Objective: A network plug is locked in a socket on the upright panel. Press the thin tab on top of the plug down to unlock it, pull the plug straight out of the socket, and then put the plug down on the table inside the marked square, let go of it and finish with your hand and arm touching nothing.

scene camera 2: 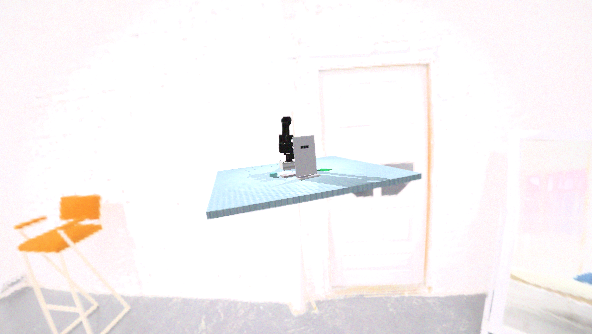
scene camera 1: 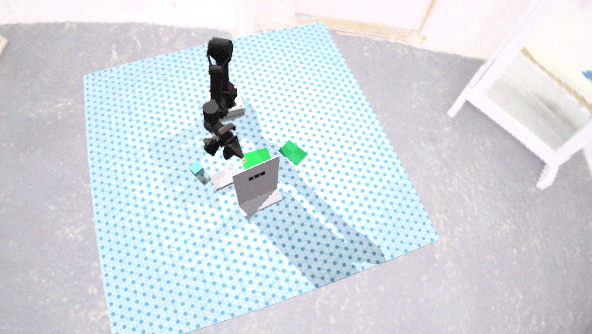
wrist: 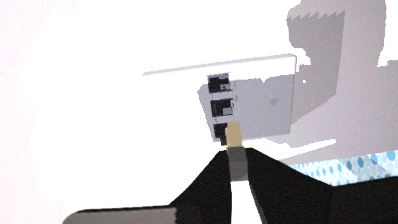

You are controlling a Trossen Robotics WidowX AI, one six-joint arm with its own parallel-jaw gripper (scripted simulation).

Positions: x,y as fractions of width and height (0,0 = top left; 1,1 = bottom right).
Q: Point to an upright panel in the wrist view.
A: At 0.77,0.40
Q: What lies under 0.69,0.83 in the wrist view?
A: The gripper.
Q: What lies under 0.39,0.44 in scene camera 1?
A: The gripper.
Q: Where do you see a network plug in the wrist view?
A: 0.59,0.68
